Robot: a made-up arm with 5 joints.
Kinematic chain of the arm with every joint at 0, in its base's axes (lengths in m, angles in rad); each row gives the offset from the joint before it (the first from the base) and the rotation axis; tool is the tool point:
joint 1: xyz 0 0 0.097 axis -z
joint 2: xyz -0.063 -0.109 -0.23 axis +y
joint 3: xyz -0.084 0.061 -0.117 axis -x
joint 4: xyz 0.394 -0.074 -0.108 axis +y
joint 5: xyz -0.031 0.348 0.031 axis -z
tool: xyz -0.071 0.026 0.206
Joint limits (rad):
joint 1: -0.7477..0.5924
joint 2: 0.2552..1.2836
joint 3: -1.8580..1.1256
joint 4: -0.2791..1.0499
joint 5: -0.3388..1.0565
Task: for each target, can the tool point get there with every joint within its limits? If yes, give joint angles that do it. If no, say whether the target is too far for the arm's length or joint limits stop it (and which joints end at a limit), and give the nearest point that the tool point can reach.
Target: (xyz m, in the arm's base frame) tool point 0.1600 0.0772 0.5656
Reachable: no: joint limits stop it (at a limit: joint 2, joint 4) | nearest point 0.1778 0.0858 0.0556 | short by 0.510 m
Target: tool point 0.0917 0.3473 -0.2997
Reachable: yes | joints -0.4900 0.4858 0.1128 0.5644 -0.0477
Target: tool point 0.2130 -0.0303 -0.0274
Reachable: yes | joints 0.0741 0.5076 -1.1372 -0.1446 0.4162
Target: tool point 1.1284 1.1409 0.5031
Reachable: no: too far | nearest point 0.3559 0.3131 -0.0322 | short by 1.252 m
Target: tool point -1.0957 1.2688 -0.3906
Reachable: no: too far | nearest point -0.2776 0.3215 -0.4302 | short by 1.252 m
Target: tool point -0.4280 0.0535 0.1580
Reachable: no: joint limits stop it (at a limit: joint 1, joint 2, joint 4) | nearest point -0.0503 0.2099 -0.0757 | short by 0.471 m
